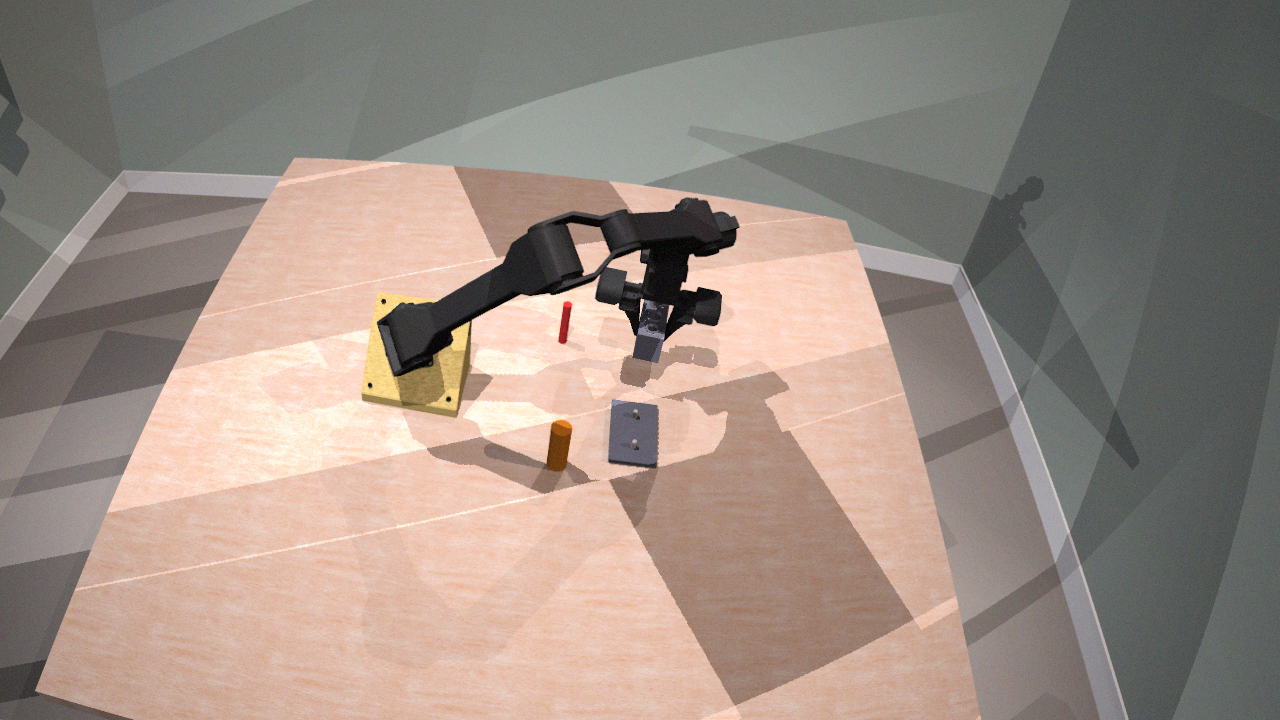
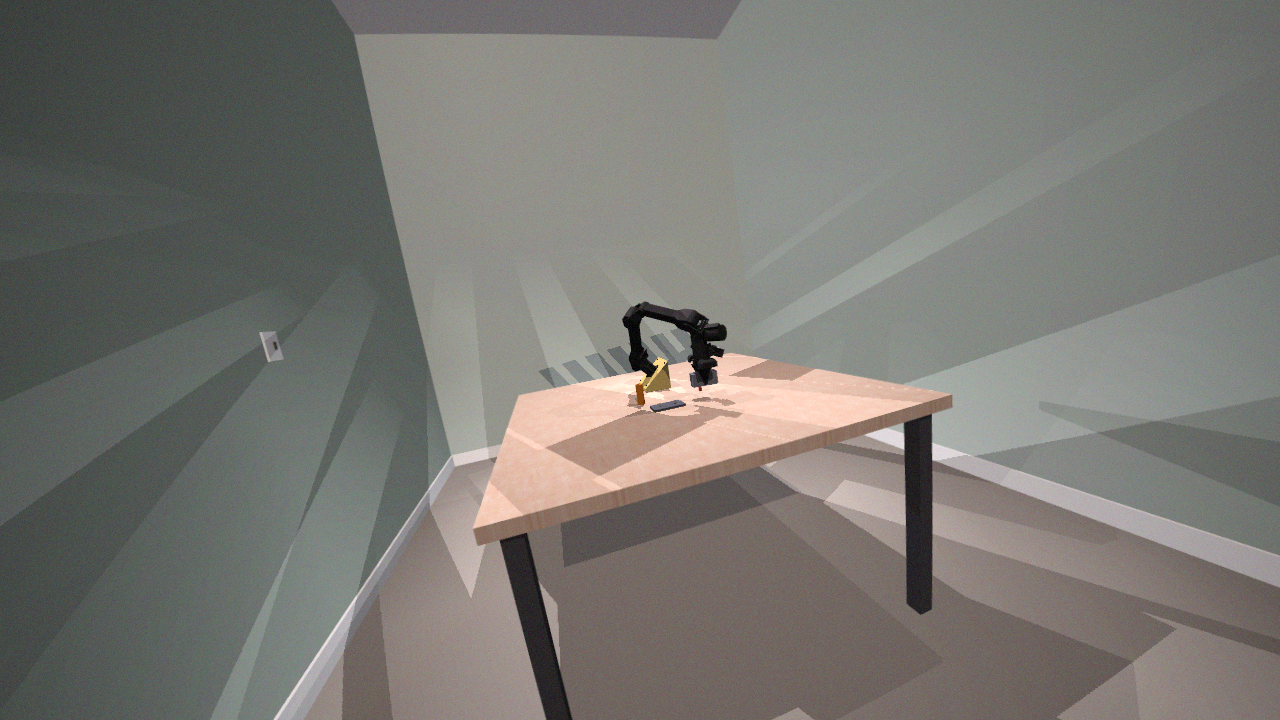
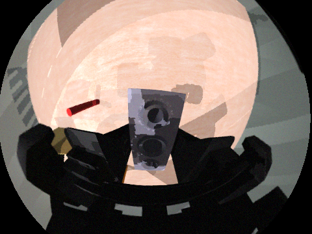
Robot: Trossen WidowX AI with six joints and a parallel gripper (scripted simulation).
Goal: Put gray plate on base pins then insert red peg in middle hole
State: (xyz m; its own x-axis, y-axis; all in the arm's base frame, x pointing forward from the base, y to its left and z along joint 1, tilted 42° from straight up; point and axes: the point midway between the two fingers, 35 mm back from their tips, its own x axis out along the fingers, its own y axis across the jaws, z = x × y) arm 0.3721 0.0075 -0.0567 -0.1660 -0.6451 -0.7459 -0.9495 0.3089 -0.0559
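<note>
Right now my gripper tip is 150 mm to the left of the gray base, 50 mm above it and 40 mm past it. Also, from my gripper tip: orange cylinder 200 mm to the right, 160 mm behind, 20 mm below; gray plate 30 mm above; red peg 130 mm behind, 50 mm to the left, 20 mm below.
</note>
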